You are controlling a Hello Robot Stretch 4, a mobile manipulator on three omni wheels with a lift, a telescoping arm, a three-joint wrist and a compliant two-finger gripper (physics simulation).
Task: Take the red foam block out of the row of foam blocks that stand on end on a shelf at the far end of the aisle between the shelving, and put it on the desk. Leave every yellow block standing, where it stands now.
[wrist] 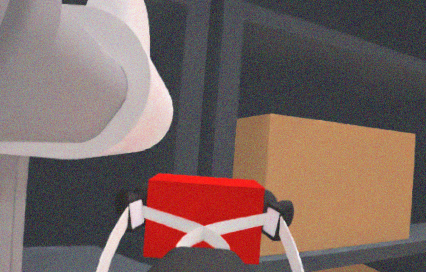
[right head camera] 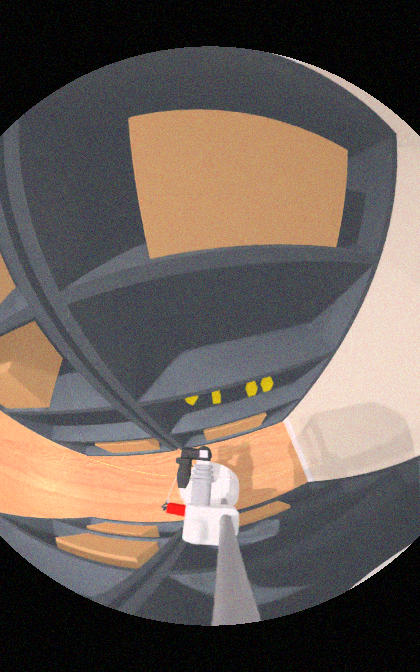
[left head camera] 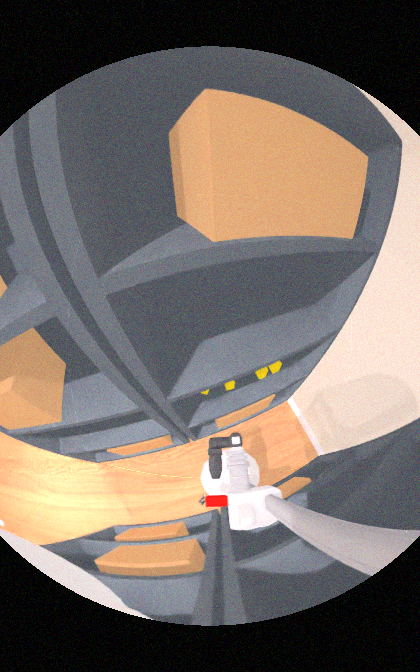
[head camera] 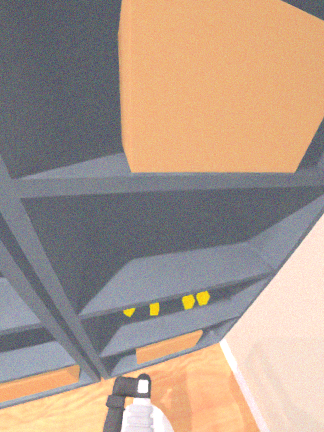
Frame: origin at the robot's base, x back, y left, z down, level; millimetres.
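Seen in the pictures: gripper, fingertip midpoint: (wrist: 205, 202).
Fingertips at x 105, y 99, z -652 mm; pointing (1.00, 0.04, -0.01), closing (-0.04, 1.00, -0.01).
A point is followed by its place in that frame.
The red foam block (left head camera: 216, 500) (right head camera: 175, 509) (wrist: 205, 195) @(y 97, x 58, z -668 mm) is held off the shelves beside the robot's wrist, over the aisle. My gripper (wrist: 205, 202) @(y 99, x 105, z -652 mm) is shut on it, one fingertip at each side; in both side head views the fingers are mostly hidden. Several yellow blocks stand in a row on a low shelf, one of them a yellow block (head camera: 188, 302) @(y -228, x -586, z -588 mm) (left head camera: 261, 373) (right head camera: 251, 389) right of a wider gap. The shelf board above hides part of them. The desk does not show in these views.
Grey shelving (head camera: 105, 186) @(y 98, x -358, z -1402 mm) (left head camera: 210, 260) (right head camera: 200, 265) lines both sides of the aisle. A large cardboard box (head camera: 220, 90) @(y -90, x -437, z -1566 mm) (left head camera: 280, 175) (right head camera: 240, 185) stands on an upper shelf. Behind the red block in the wrist view is another box (wrist: 340, 190) @(y 401, x 393, z -631 mm). A pale wall (head camera: 295, 310) @(y -660, x -440, z -841 mm) closes the aisle at right.
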